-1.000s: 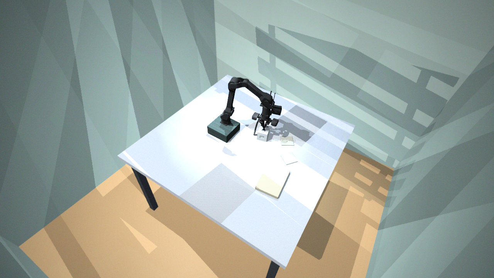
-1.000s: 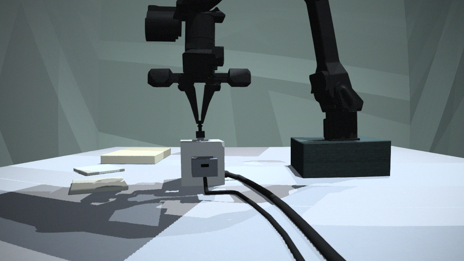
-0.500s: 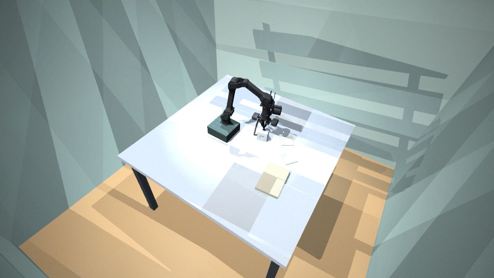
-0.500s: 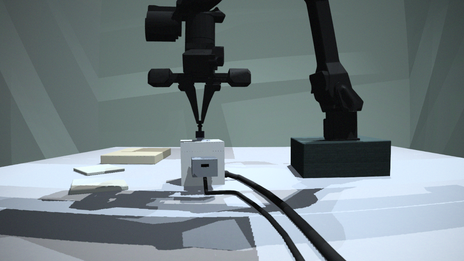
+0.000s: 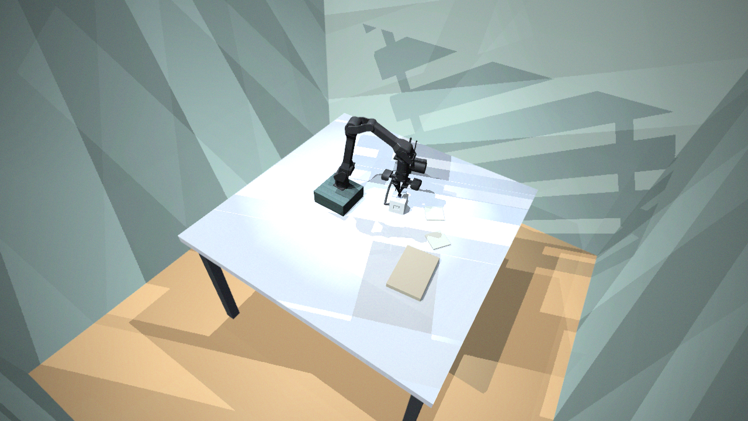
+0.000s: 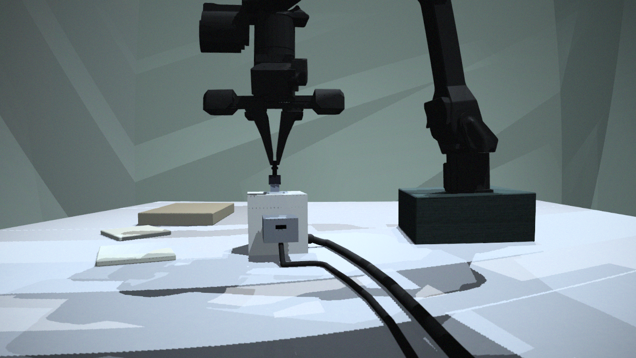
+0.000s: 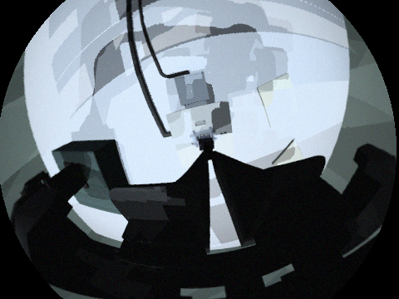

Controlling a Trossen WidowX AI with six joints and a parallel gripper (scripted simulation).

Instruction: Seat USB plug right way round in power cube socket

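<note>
Right now my gripper tip is 10 mm to the right of the USB socket and 40 mm above it. The rest, counted from my gripper tip: cream pad (280 mm ahead, 280 mm to the right, 100 mm below); black USB plug (20 mm below).
</note>
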